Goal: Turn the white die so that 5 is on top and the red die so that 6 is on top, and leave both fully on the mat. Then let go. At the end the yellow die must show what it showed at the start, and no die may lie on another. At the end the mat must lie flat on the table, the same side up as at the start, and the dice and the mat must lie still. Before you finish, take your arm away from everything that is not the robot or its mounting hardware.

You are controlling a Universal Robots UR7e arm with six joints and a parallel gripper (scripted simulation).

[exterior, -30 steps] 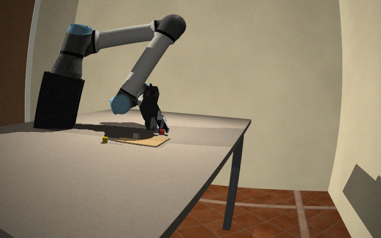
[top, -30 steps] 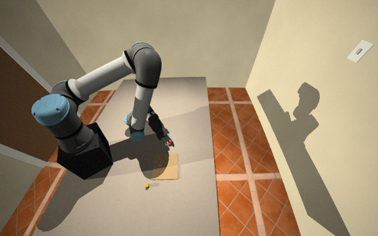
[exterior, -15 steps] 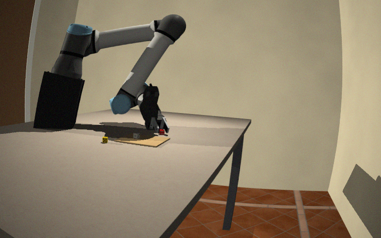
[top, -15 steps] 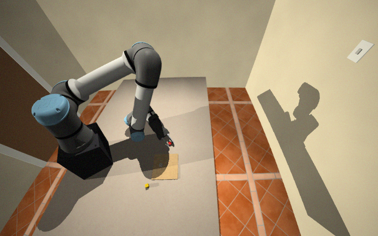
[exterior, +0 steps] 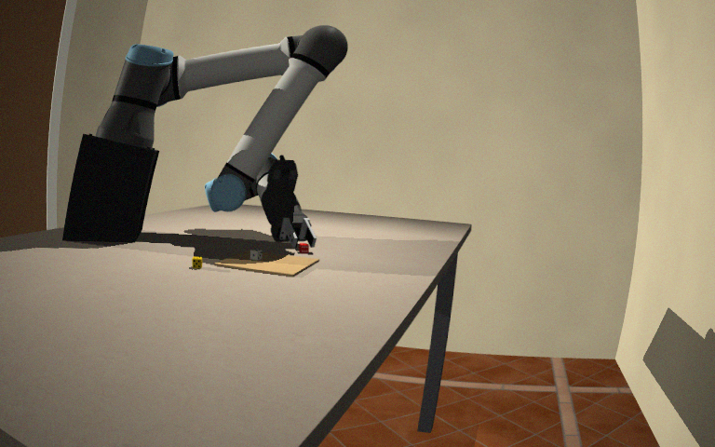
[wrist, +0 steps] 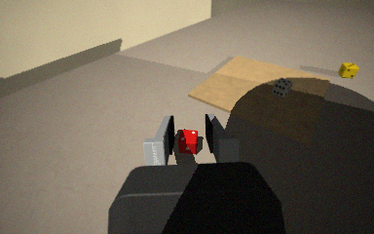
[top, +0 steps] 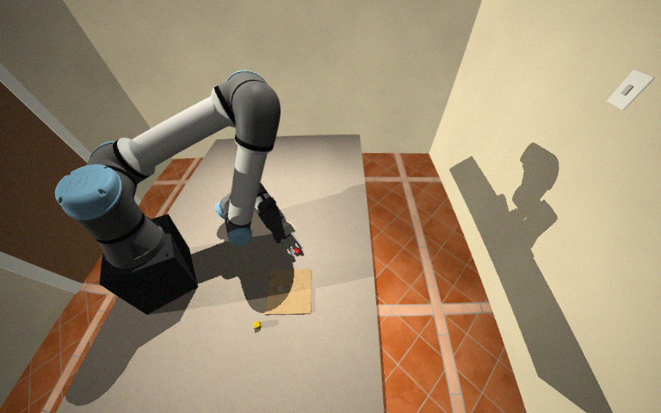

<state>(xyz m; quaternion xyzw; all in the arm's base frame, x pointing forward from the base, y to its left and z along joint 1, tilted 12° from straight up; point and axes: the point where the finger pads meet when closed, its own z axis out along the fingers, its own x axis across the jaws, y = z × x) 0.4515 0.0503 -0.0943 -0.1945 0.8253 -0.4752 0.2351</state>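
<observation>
My gripper is now 10 mm short of the red die, 10 mm to the left of it and 20 mm above it. From my hand the other things lie so: white die (50 mm behind, 130 mm to the right, 20 mm below); yellow die (120 mm behind, 230 mm to the right, 20 mm below); tan mat (20 mm behind, 140 mm to the right, 30 mm below).
</observation>
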